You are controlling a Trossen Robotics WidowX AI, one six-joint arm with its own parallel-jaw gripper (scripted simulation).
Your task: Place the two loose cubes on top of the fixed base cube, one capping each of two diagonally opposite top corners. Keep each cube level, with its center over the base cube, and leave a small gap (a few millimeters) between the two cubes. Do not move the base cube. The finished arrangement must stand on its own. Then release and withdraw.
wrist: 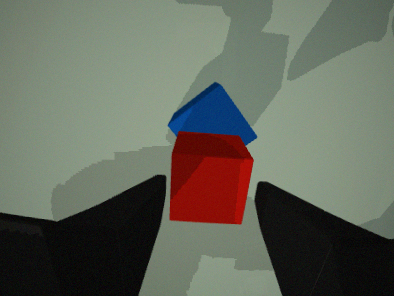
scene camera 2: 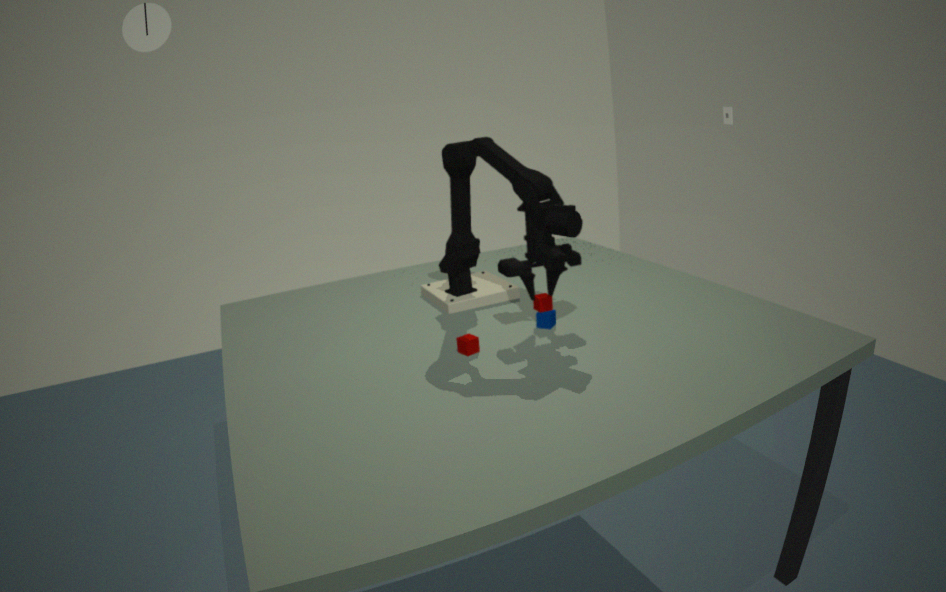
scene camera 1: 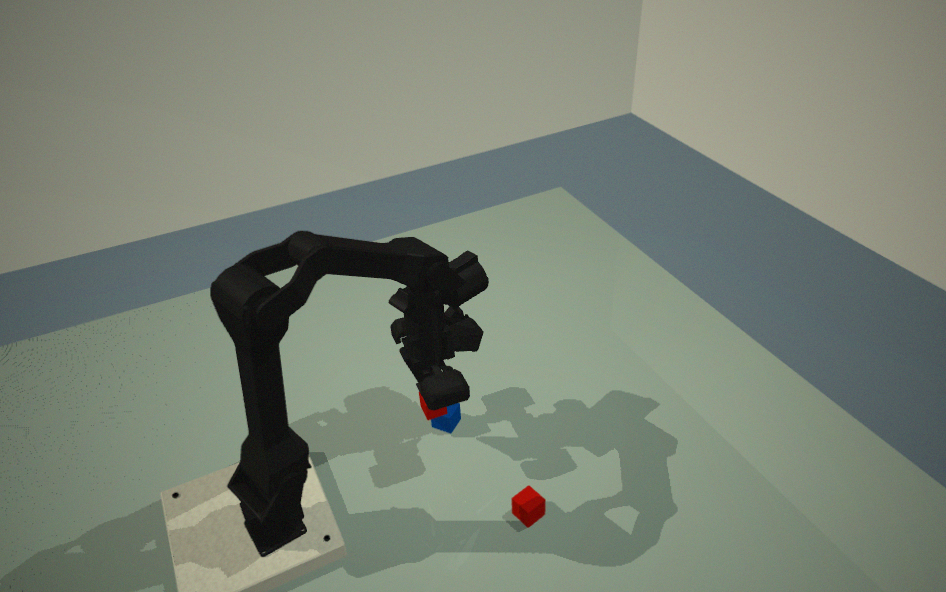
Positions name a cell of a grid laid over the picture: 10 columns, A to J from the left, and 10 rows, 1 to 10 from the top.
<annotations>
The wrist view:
gripper: F7
blue base cube: F4
red cube: F6
</annotations>
